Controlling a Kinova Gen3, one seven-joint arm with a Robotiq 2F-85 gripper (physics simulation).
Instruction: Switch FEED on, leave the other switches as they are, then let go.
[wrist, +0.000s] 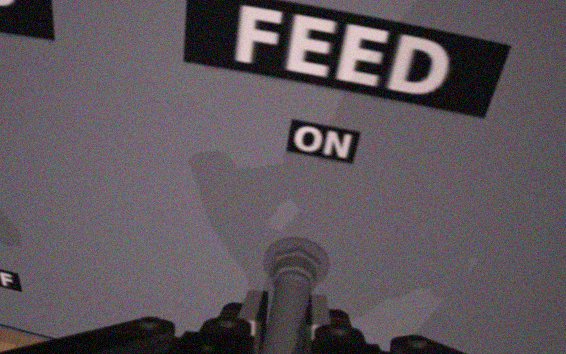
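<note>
The FEED switch's grey round lever rises from a hex nut and round collar on the panel, at the lower middle of the wrist view. It extends toward the bottom edge, where its end is cut off. My gripper is shut on the lever, with one fingertip on each side of it. The black FEED label is at the top, with the small ON label between it and the lever's base. The lever's exact tilt is hard to tell from here.
The grey panel fills most of the view, with shadows around the lever. Part of another black label shows at the upper left. A small label ending in F is at the left edge, above a wood-coloured strip.
</note>
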